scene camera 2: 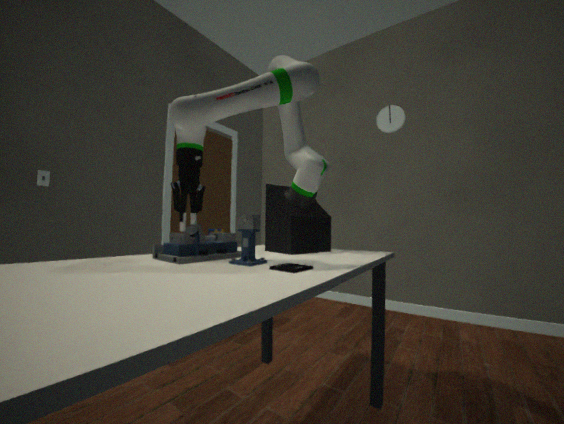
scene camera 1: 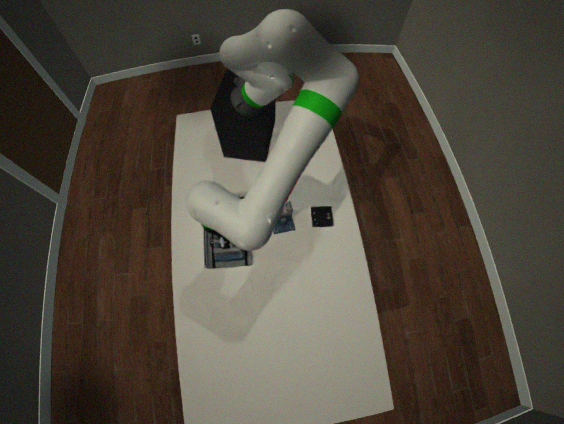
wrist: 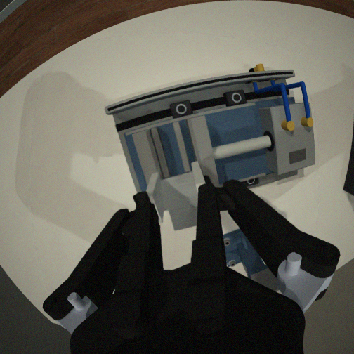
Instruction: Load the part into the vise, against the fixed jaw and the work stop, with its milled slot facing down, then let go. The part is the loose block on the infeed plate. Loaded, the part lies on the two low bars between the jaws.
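My gripper points down at the vise and is shut on the part. The part is a light grey block between the fingertips, at the near side of the vise bed in the wrist view. The fixed jaw is on the left there, the two low bars beside it, then the moving jaw. The slot and the part's underside are hidden, so contact with the bars cannot be told. The infeed plate bears no block.
A blue pedestal with a grey top stands between the vise and the infeed plate. The moving jaw's cylinder block carries blue hoses. A black angular housing stands at the arm's base.
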